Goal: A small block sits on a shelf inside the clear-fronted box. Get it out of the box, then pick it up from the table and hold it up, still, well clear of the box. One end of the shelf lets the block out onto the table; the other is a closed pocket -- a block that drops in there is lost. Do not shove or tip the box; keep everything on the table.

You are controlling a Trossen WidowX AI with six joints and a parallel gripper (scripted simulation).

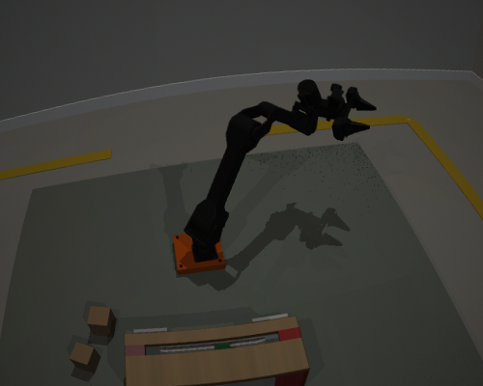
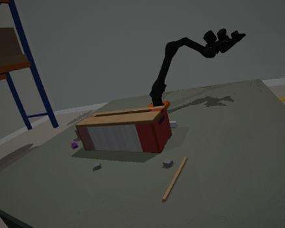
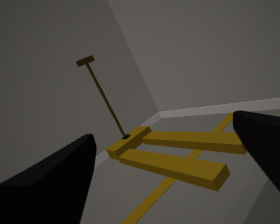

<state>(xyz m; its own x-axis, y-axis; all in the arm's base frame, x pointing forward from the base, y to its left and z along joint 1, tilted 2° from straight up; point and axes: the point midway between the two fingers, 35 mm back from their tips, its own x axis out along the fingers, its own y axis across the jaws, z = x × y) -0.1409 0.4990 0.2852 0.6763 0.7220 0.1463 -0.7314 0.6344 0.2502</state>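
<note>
My gripper tip is 540 mm to the left of the green block, 470 mm short of it and 230 mm above it. The rest, counted from my gripper tip: wooden stick 710 mm ahead, 310 mm below, 300 mm to the right; then purple piece 860 mm to the right, 520 mm ahead, 310 mm below; then box 560 mm to the right, 460 mm ahead, 250 mm below.
</note>
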